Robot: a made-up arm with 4 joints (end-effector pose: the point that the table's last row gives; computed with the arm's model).
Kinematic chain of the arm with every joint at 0, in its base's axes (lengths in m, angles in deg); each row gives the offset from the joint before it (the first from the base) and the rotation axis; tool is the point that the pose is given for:
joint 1: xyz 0 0 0.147 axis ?
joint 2: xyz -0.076 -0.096 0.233 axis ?
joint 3: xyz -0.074 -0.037 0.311 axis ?
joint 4: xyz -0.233 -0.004 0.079 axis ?
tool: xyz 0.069 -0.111 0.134
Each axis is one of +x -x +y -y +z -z.
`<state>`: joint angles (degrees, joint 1 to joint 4).
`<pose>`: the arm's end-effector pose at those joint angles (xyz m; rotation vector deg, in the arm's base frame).
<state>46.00 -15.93 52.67 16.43</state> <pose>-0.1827 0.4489 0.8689 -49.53 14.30 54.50</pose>
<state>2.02 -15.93 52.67 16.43</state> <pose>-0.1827 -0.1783 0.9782 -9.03 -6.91 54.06</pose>
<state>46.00 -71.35 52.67 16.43</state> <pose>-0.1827 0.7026 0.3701 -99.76 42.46 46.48</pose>
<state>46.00 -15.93 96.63 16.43</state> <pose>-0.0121 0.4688 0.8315 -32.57 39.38 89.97</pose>
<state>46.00 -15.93 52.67 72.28</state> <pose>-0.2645 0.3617 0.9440 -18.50 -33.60 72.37</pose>
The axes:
joint 1: -x
joint 2: +x
joint 3: +z
joint 4: -y

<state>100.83 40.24 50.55 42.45</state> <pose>-0.2344 0.5559 0.7397 -35.78 -10.04 62.40</pose>
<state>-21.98 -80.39 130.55 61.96</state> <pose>0.1447 0.1544 0.7705 31.74 26.14 106.84</pose>
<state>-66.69 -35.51 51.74 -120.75</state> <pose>-0.1545 -0.5832 0.2571 -33.62 95.11 57.16</pose>
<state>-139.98 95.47 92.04 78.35</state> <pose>-0.0226 0.5401 -0.0526 -34.46 37.67 84.23</pose>
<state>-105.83 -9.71 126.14 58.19</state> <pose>0.1260 -0.6908 -0.2830 -101.43 126.19 -61.97</pose>
